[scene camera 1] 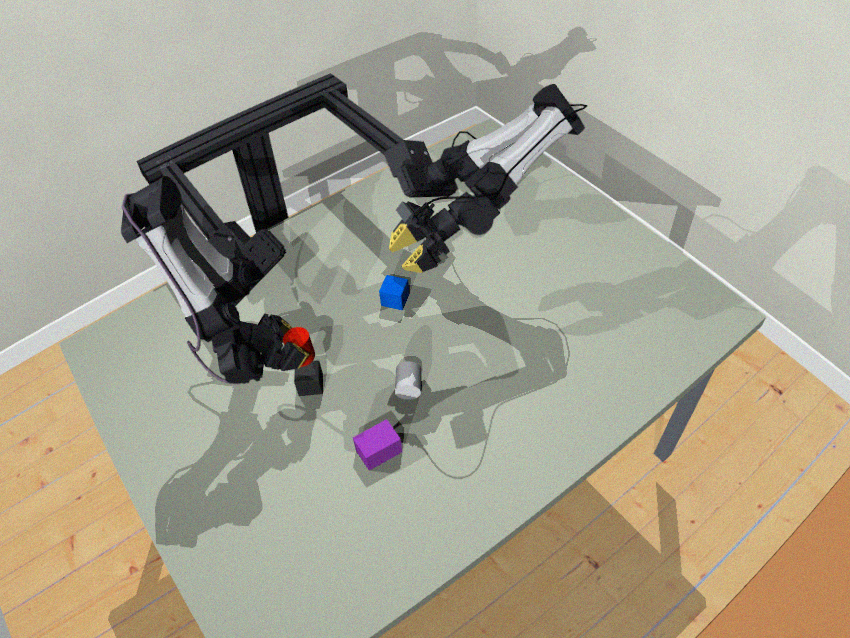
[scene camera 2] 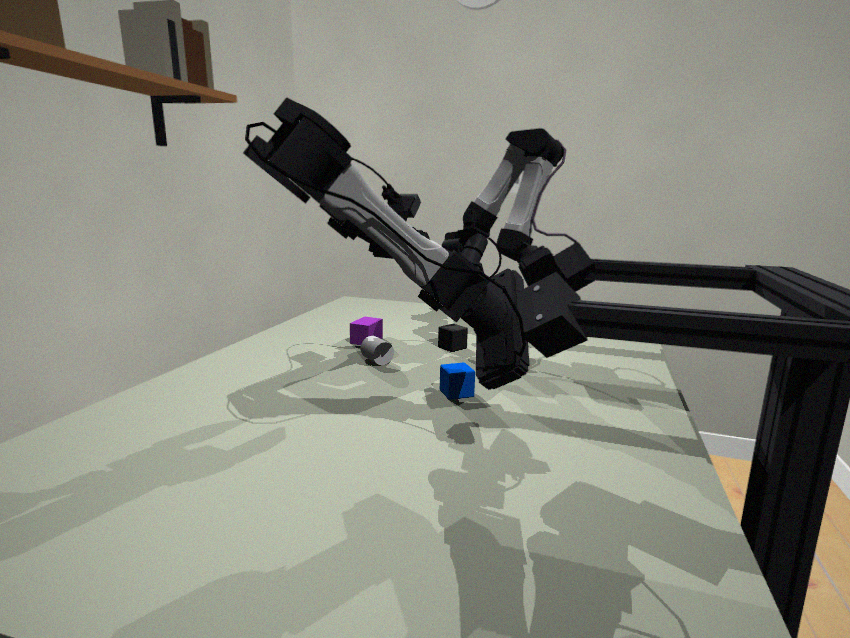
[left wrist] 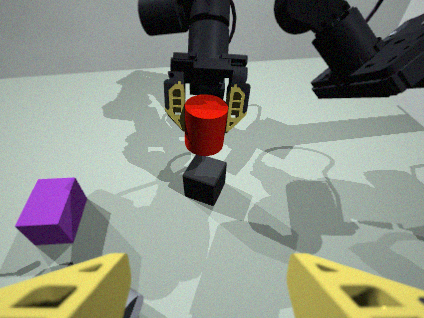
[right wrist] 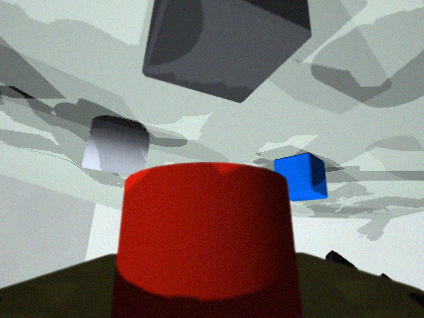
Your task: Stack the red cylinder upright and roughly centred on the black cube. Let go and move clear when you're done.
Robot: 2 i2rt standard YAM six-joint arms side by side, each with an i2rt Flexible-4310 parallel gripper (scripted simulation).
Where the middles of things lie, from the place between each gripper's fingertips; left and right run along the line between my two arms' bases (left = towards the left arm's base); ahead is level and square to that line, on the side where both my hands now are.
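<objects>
From my right hand, the black cube (scene camera 1: 308,380) is 12 cm below. The red cylinder (right wrist: 200,232) is right at my right hand. The purple block (scene camera 1: 380,443) is 3 cm to the left of my right hand, 24 cm ahead of it and 12 cm below it, and the white cylinder (scene camera 1: 408,374) is 14 cm ahead of my right hand, 18 cm to the left of it and 12 cm below it.
The blue cube (scene camera 2: 457,380) is 5 cm to the left of my left hand (scene camera 1: 396,259), 13 cm behind it and 26 cm below it. The black cube is 3 cm behind my left hand, 26 cm to the right of it and 26 cm below it. The red cylinder is 3 cm behind my left hand, 26 cm to the right of it and 14 cm below it. The white cylinder is 7 cm to the right of my left hand, 11 cm ahead of it and 26 cm below it.
</objects>
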